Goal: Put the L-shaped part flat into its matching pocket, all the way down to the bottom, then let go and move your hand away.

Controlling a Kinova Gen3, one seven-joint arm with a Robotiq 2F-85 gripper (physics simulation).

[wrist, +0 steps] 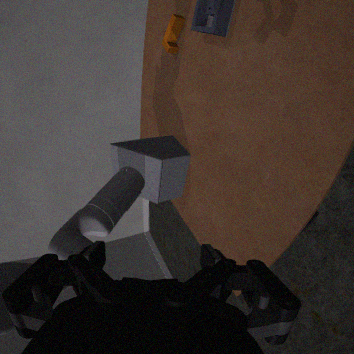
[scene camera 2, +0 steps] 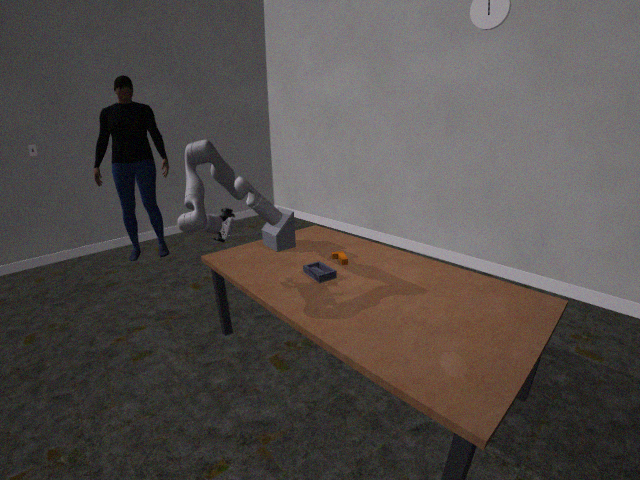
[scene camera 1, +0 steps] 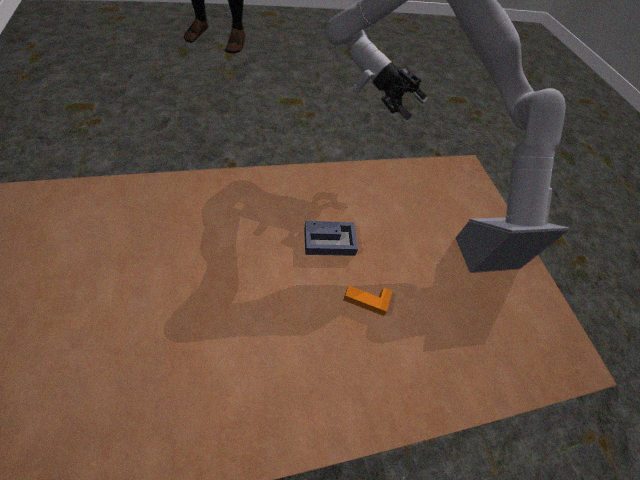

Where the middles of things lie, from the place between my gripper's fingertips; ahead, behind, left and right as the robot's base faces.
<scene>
The pocket block (scene camera 1: pixel 321 237) lies 29 cm ahead of my hand, 27 cm to the left of it and 22 cm below it. From my hand the other things lie so: orange L-shaped part (scene camera 1: pixel 379 305) (47 cm to the left, 23 cm ahead, 22 cm below).
</scene>
